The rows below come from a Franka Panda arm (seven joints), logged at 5 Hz.
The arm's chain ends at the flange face. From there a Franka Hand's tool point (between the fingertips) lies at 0.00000 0.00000 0.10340 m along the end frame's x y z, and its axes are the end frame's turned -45 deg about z.
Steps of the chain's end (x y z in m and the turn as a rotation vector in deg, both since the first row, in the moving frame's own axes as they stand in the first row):
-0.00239 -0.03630 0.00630 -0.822 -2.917 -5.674
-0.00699 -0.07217 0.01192 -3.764 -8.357 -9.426
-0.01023 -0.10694 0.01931 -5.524 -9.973 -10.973
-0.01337 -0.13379 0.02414 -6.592 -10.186 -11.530
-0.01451 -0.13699 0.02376 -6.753 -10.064 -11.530
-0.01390 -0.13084 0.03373 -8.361 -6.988 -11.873
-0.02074 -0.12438 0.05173 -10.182 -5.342 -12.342
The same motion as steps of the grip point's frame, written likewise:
0.01908 -0.02979 0.00616 1.481 -2.644 -5.674
0.03028 -0.06052 0.01060 3.248 -8.571 -9.426
0.04832 -0.08658 0.01728 3.146 -10.958 -10.973
0.06358 -0.10644 0.02184 2.541 -11.864 -11.530
0.06503 -0.10915 0.02146 2.341 -11.891 -11.530
0.06354 -0.09860 0.03187 -0.971 -10.853 -11.873
0.05442 -0.09441 0.04966 -3.422 -10.977 -12.342

